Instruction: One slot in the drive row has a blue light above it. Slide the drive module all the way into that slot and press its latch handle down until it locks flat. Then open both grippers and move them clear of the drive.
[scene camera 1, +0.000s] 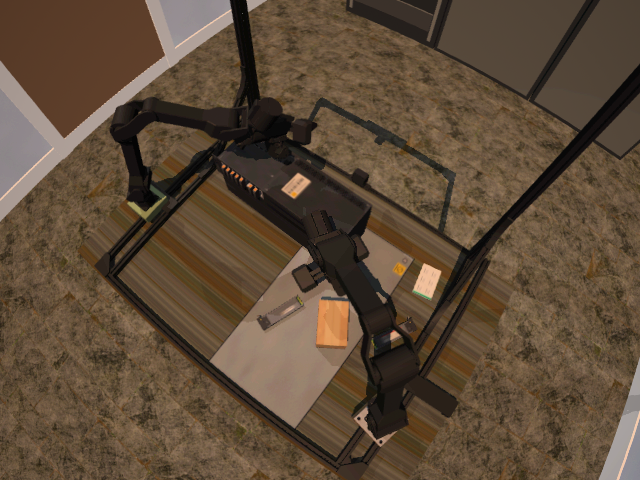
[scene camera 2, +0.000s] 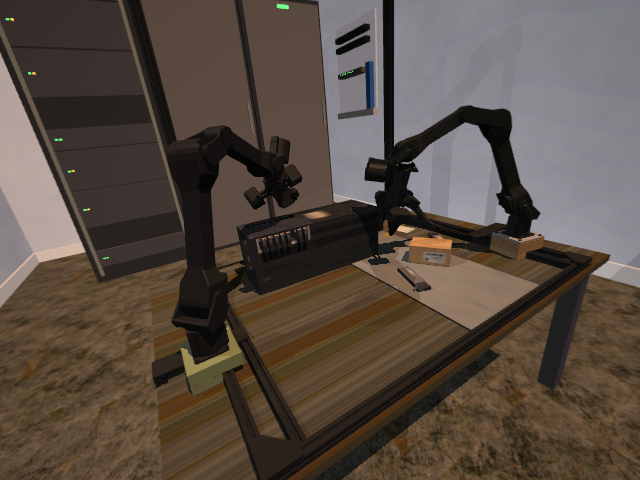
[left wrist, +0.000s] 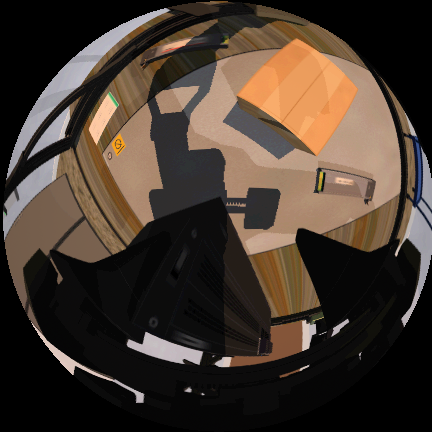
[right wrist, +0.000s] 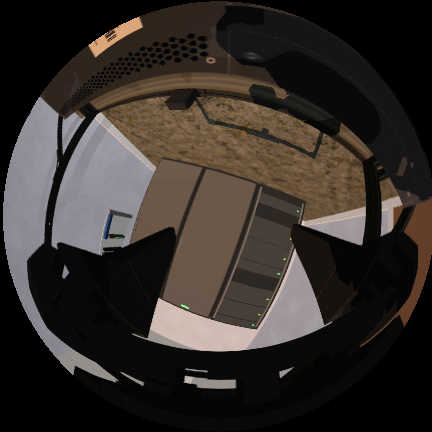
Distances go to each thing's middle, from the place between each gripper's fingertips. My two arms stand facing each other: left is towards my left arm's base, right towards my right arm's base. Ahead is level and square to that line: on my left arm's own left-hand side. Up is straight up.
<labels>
Now: right hand 33 cm short of the grey mat (scene camera 1: 281, 368), 34 cm to the right of it and 24 cm above it.
Now: left hand 9 cm short of the grey mat, 3 cm to the right of it and 10 cm above it.
</labels>
